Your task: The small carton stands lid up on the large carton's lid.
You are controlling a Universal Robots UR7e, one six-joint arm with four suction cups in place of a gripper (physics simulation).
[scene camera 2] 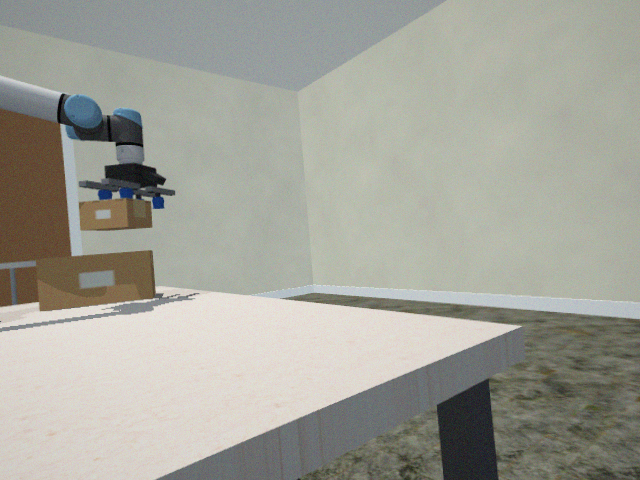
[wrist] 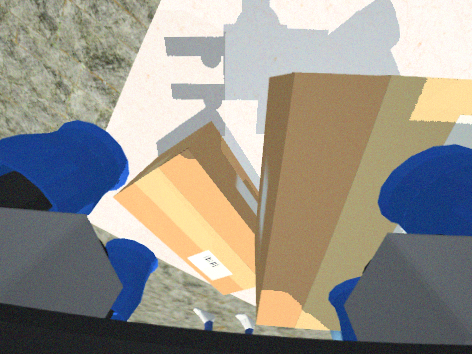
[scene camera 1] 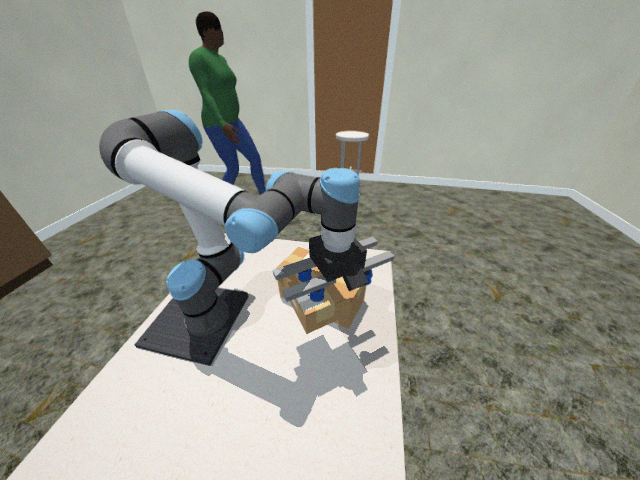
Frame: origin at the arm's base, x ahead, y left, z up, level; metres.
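Seen in the pictures: end effector, tool point: (wrist: 238,225); arm's base, origin of the base link: (scene camera 1: 208,317).
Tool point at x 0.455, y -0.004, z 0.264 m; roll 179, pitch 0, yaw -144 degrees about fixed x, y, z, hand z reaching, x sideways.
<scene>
Offsets run from my tool point to a thing's top centre. Level surfaces: height alone.
My gripper (scene camera 1: 336,279) (scene camera 2: 128,194) (wrist: 255,220) has its suction on and holds the small carton {dx -0.057, dy -0.034, dz +0.015 m} (scene camera 1: 316,320) (scene camera 2: 105,221) (wrist: 325,175), lid up and about level, under the two cups on one side. The two cups on the other side hang beside it, touching nothing. The large carton {dx -0.063, dy +0.173, dz -0.132 m} (scene camera 1: 349,312) (scene camera 2: 62,290) (wrist: 200,205) stands lid up on the table, below the small carton. A clear gap shows between the two in scene camera 2. In the wrist view the large carton lies turned relative to the small one and passes partly behind it, which hides part of its lid.
The table {dz -0.286 m} (scene camera 1: 310,439) (scene camera 2: 258,387) bears the arm's dark base plate (scene camera 1: 170,335) to the left of the cartons. A person in a green top (scene camera 1: 214,77) stands beyond the table, behind the arm. A white stool (scene camera 1: 352,135) stands near the door (scene camera 1: 351,67).
</scene>
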